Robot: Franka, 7 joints.
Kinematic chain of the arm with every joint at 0, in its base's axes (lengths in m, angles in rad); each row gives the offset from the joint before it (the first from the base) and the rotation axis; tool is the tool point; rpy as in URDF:
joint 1: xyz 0 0 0.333 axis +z
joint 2: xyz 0 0 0 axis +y
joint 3: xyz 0 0 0.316 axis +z
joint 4: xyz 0.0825 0 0 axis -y
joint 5: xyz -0.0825 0 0.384 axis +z
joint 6: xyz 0 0 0 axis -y
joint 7: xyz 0.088 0 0 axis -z
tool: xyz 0 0 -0.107 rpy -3.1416 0 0
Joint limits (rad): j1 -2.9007..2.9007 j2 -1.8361..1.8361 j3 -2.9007..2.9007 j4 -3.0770..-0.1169 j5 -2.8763..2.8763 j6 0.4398..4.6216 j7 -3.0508..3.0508
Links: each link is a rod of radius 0.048 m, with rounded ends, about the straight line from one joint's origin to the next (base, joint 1, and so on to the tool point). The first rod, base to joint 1, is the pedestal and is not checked.
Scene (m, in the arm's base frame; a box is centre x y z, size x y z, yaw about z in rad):
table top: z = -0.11
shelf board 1: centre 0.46 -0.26 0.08 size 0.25 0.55 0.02 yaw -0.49
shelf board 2: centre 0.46 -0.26 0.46 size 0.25 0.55 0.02 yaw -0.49
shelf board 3: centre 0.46 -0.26 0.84 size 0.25 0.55 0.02 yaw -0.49
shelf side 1: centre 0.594 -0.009 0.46 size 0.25 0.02 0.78 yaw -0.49
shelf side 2: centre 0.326 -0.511 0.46 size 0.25 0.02 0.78 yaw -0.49
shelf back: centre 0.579 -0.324 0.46 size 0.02 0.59 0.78 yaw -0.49
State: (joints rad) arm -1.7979 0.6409 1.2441 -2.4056 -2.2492 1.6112 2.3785
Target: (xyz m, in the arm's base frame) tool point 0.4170 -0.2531 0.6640
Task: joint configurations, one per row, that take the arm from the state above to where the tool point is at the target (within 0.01 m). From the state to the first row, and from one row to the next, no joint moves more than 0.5 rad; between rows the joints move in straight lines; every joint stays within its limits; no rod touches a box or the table.
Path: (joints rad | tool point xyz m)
1: -1.7492 0.6978 1.3840 -2.5399 -2.3086 2.0147 2.3665 | 0.4342 -0.1570 0.2225
2: -1.7005 0.7546 1.5239 -2.6742 -2.3679 2.4181 2.3544 | 0.3986 0.0091 0.2366
3: -1.6518 0.8115 1.6638 -2.8084 -2.4273 2.8216 2.3424 | 0.2999 0.1292 0.2700
4: -1.6031 0.8683 1.8037 -2.9427 -2.4867 3.2250 2.3303 | 0.1711 0.1785 0.3079
5: -1.5545 0.9252 1.9436 -3.0770 -2.5460 3.6285 2.3183 | 0.0528 0.1577 0.3384
6: -1.7227 1.0074 2.0860 -2.9967 -2.5064 3.1491 2.3303 | 0.1473 0.1893 0.3507
7: -1.8910 1.0896 2.2283 -2.9164 -2.4668 2.6697 2.3424 | 0.2561 0.1639 0.4029
8: -2.0593 1.1717 2.3707 -2.8361 -2.4272 2.1904 2.3544 | 0.3304 0.0765 0.4882
9: -2.2276 1.2539 2.5131 -2.7558 -2.3875 1.7110 2.3665 | 0.3299 -0.0471 0.5844
10: -2.3959 1.3361 2.6554 -2.6755 -2.3479 1.2316 2.3785 | 0.2441 -0.1608 0.6640
11: -2.1427 0.9158 2.2229 -2.1877 -2.3930 1.4181 2.3785 | 0.4170 -0.2531 0.6640

